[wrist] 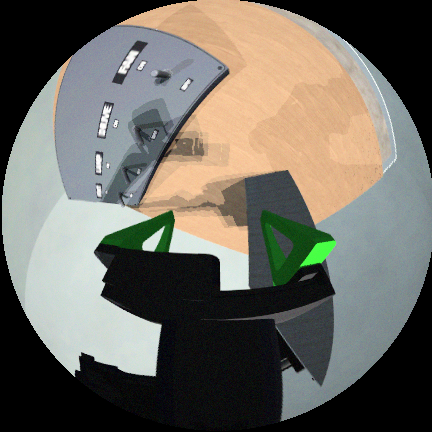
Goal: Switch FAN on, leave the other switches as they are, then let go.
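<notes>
The grey switch panel lies at the upper left of the wrist view. The FAN switch lever stands between its ON and OFF labels, its pale tip toward the ON label. The DRIVE lever is in shadow close to its OFF label. The LAMP lever and a fourth lever stand farther down the row; they are small and shaded, so their exact tilt is hard to tell. My gripper is open and empty, its green fingers wide apart, off the panel's lower right and clear of the levers.
The panel lies on a wood-coloured table top. A dark grey block-like surface shows behind the right finger. Shadows of the arm fall across the panel's lower levers and the table beside them.
</notes>
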